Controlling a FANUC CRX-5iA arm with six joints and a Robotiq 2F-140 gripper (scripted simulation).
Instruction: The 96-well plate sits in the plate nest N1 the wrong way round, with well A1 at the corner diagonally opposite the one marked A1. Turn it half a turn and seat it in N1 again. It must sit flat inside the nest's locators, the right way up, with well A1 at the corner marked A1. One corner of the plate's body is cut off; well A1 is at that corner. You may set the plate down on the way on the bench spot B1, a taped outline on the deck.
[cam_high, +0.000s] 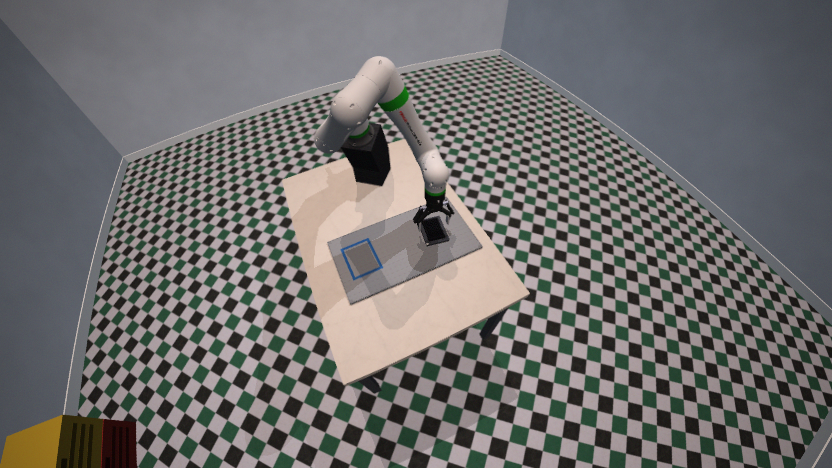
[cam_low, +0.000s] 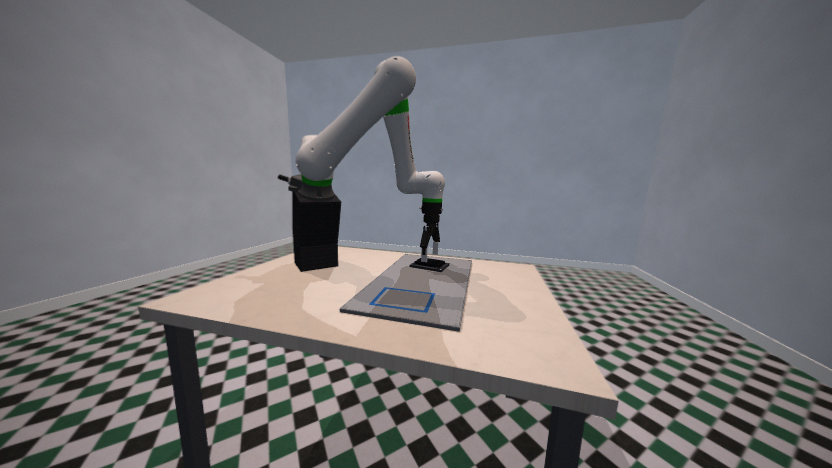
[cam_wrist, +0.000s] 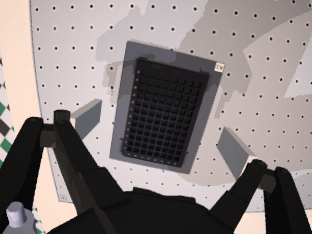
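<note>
Right now the black 96-well plate is 3 cm below my hand. Also, from my hand: dark plate nest N1: 5 cm below; white A1 mark: 7 cm to the right, 7 cm ahead, 4 cm below.
</note>
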